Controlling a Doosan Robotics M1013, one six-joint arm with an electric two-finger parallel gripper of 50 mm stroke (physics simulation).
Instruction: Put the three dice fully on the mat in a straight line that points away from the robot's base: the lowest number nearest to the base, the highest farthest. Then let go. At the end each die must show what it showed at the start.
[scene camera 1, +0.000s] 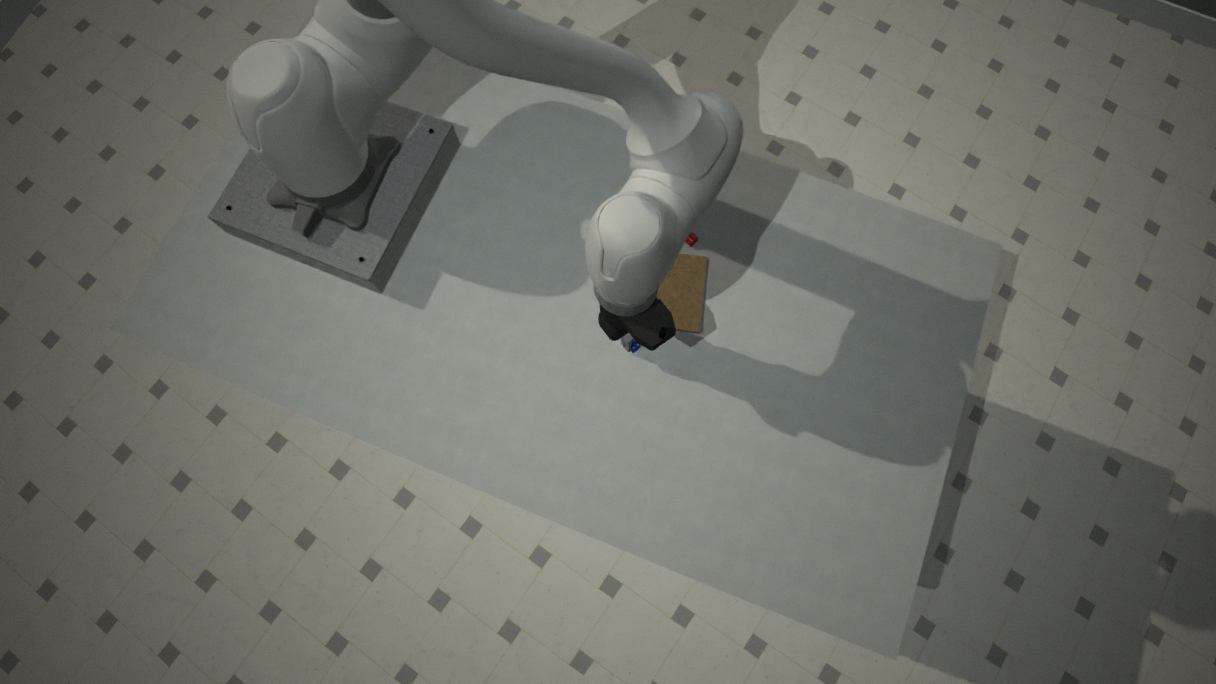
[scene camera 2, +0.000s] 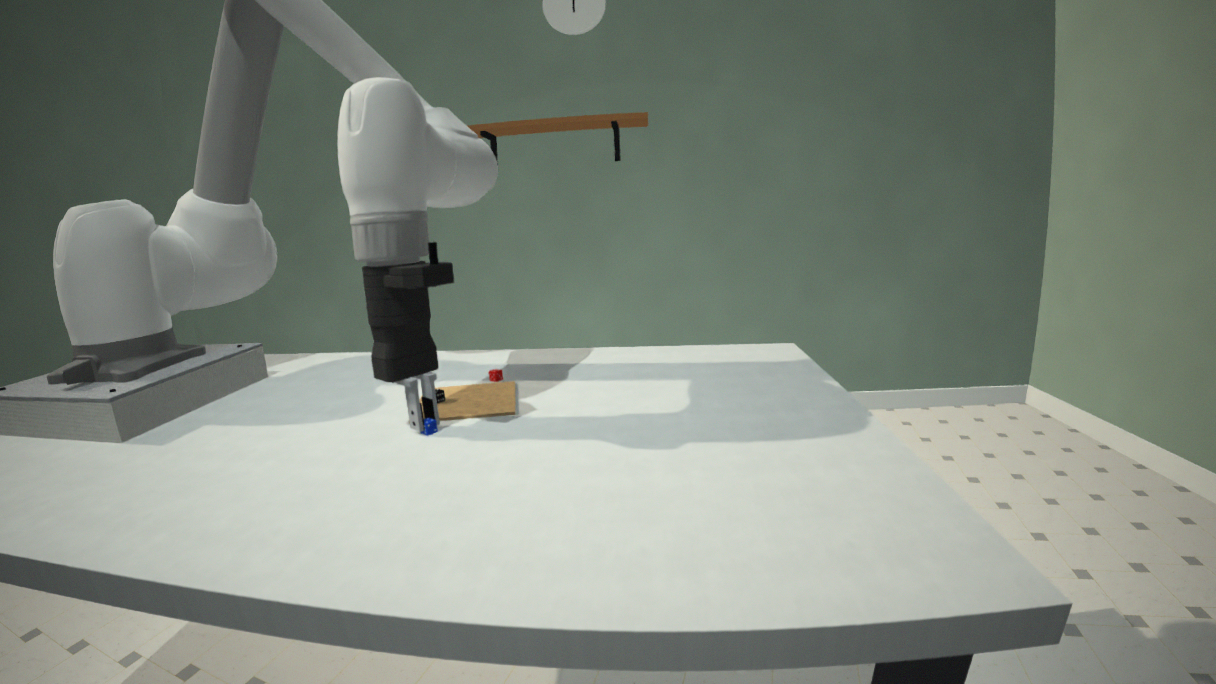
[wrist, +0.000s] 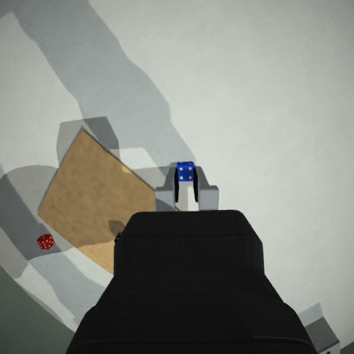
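Where they show: gripper, between the fingertips: (scene camera 1: 631, 342) (scene camera 2: 425, 426); arm's base, origin of its link: (scene camera 1: 335, 173) (scene camera 2: 131, 367).
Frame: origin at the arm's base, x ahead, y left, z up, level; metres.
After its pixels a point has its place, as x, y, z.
Note:
The blue die (scene camera 1: 635, 346) {0.584, -0.130, -0.050} (scene camera 2: 429, 427) {0.585, -0.134, -0.056} (wrist: 185, 172) is between the fingertips, at table height beside the mat's near edge in scene camera 2. Four white pips show on its upper face in the wrist view. My gripper (scene camera 1: 630, 342) {0.576, -0.123, -0.059} (scene camera 2: 423, 418) {0.576, -0.123, -0.059} (wrist: 185, 177) points down and is shut on it. The black die (scene camera 2: 439, 395) {0.565, -0.027, -0.051} sits on the tan mat (scene camera 1: 690, 293) {0.647, -0.008, -0.062} (scene camera 2: 484, 401) {0.629, -0.026, -0.061} (wrist: 90, 190), partly hidden behind a finger; its top number cannot be read. The red die (scene camera 1: 692, 239) {0.624, 0.086, -0.050} (scene camera 2: 495, 374) {0.624, 0.079, -0.053} (wrist: 45, 242) lies on the table beyond the mat's far edge; several pips show.
The robot's base plate (scene camera 1: 416, 182) {0.143, 0.025, 0.000} (scene camera 2: 187, 387) {0.146, -0.035, -0.027} stands on the table at the left in both scene views. The arm covers part of the mat in scene camera 1. A wall shelf (scene camera 2: 569, 124) hangs behind the table. Arm shadows cross the table and part of the mat.

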